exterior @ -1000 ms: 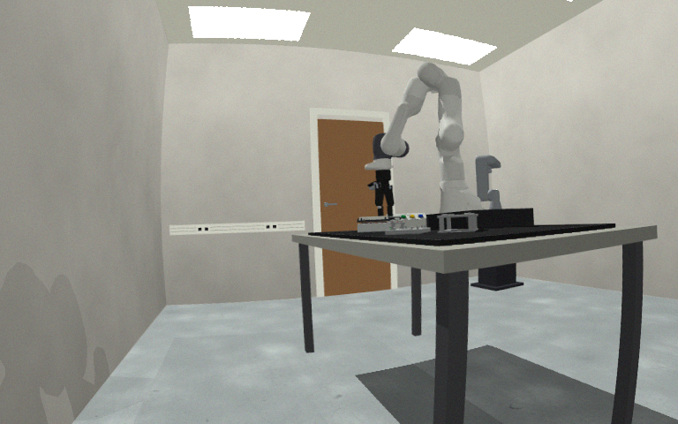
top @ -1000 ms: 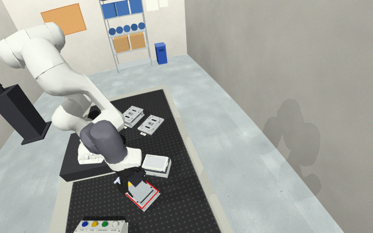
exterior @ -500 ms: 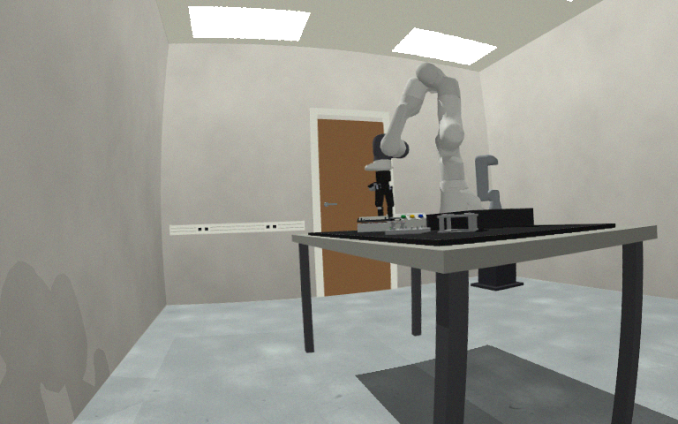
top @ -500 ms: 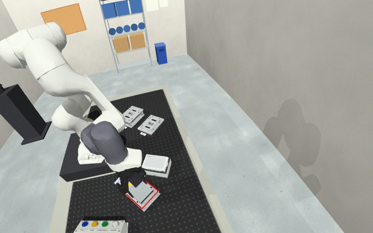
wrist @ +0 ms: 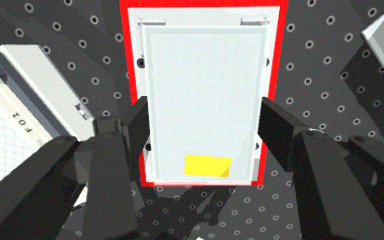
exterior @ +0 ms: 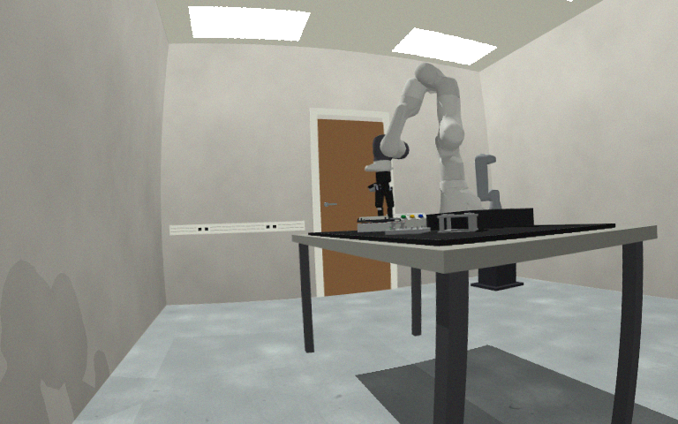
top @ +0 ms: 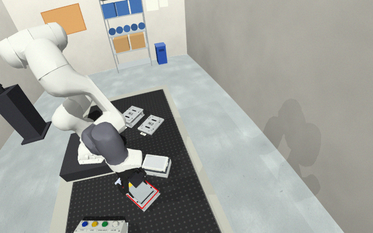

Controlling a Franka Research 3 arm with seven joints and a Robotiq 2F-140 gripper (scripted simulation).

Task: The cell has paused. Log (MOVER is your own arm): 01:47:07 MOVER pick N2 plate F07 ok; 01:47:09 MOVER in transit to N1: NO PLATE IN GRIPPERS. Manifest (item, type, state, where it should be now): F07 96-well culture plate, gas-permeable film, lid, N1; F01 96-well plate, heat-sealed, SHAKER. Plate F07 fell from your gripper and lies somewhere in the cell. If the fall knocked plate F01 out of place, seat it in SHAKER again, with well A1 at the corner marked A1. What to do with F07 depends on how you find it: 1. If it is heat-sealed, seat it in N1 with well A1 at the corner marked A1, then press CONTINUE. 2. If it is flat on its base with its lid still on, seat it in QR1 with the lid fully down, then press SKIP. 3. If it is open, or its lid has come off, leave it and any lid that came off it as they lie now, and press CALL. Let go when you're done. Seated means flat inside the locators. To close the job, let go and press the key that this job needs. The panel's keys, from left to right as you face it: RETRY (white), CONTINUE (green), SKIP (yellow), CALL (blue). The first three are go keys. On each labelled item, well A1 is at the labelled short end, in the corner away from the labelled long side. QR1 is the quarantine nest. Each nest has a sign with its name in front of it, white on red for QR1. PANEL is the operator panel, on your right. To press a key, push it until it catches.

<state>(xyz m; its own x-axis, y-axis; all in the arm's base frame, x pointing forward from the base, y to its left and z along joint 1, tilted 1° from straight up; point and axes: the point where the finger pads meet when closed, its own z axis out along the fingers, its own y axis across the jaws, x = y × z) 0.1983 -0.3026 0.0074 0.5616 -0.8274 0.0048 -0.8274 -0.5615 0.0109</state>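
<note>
My hand is 1 cm above the pale flat rectangular piece. Round my hand: white 96-well plate 12 cm ahead, 12 cm to the left, 1 cm below; then white retry key 13 cm behind, 15 cm to the right, 1 cm below; then green continue key 17 cm behind, 14 cm to the right, 1 cm below.
</note>
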